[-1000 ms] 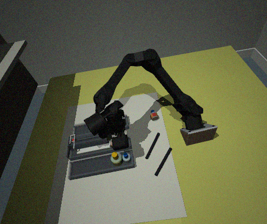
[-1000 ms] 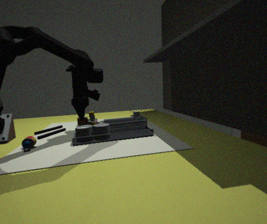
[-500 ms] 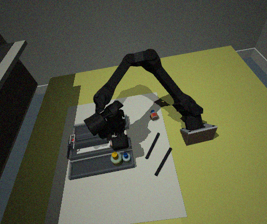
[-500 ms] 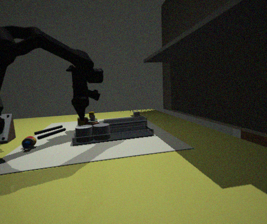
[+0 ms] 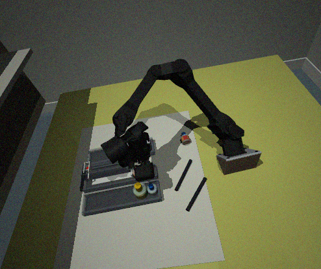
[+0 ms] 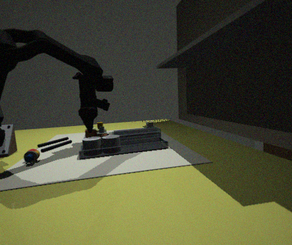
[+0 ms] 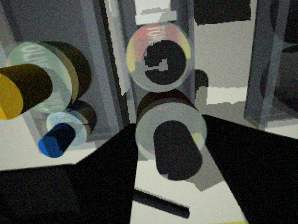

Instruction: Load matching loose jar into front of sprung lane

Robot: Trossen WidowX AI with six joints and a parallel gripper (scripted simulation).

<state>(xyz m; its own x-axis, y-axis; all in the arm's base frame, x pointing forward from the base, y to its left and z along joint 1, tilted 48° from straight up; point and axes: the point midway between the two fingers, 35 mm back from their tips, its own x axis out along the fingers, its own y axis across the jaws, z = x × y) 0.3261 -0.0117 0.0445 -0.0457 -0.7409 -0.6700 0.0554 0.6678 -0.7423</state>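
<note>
My gripper tip is now 8 cm to the right of the blue-lidded jar and 2 cm above it. From my gripper tip the other things lie so: red mark (23 cm ahead, 5 cm to the right, 2 cm above).
</note>
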